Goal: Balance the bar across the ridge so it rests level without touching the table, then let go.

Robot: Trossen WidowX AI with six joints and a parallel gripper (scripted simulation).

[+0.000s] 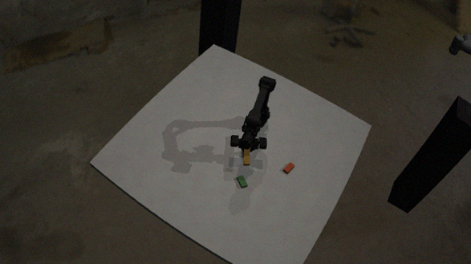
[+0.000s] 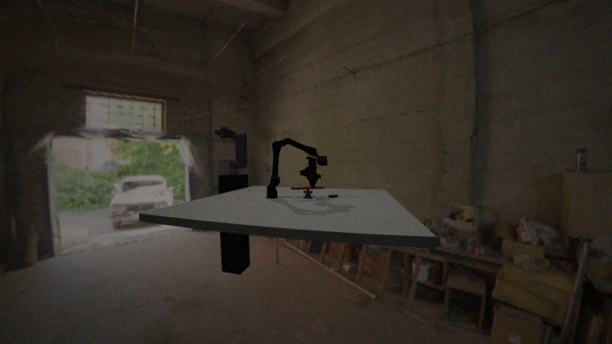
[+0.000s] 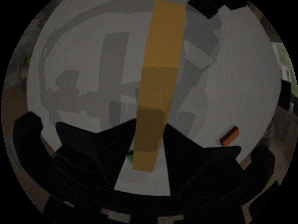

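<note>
The bar is 3 cm behind my gripper tip and 2 cm to the right of it. The rest, counted from my gripper tip: green block 14 cm ahead, 7 cm to the left, 6 cm below; orange-red block 8 cm behind, 24 cm to the left, 6 cm below.
</note>
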